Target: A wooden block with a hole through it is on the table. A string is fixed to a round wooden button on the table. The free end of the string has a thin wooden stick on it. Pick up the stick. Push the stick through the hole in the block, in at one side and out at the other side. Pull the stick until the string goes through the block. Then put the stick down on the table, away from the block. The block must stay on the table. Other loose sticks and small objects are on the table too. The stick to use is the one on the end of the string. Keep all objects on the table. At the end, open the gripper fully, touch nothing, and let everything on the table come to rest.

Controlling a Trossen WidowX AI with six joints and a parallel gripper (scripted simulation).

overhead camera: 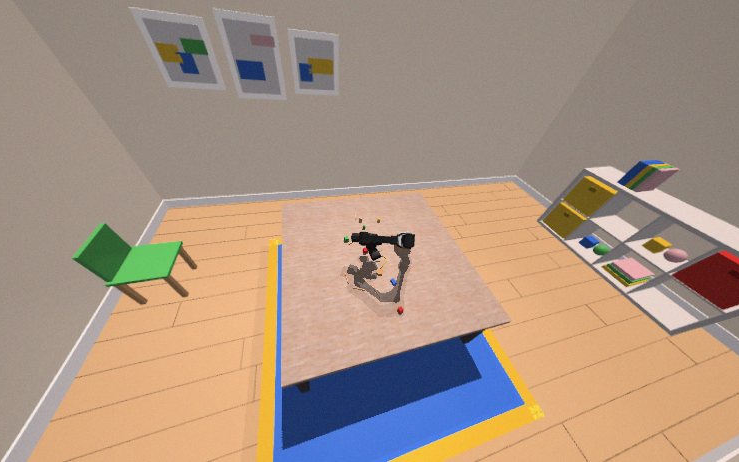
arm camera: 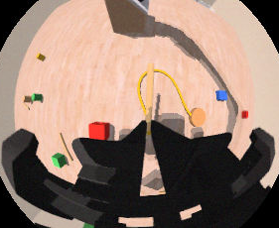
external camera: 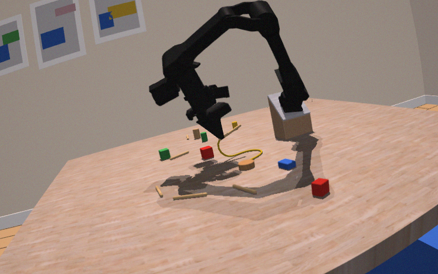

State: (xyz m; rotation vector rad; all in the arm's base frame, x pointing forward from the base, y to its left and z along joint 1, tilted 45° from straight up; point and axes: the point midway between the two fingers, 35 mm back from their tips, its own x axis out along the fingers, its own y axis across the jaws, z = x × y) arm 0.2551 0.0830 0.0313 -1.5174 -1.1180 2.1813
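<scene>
Now: gripper tip 11 cm to the right of the round wooden button, 5 cm above it and 3 cm past it. The rest, counted from my gripper tip: blue block (19 cm to the left, 10 cm behind, 5 cm below); then green cube (19 cm to the right, 16 cm ahead, 4 cm below); then thin wooden stick (1 cm behind, 1 cm above).
</scene>
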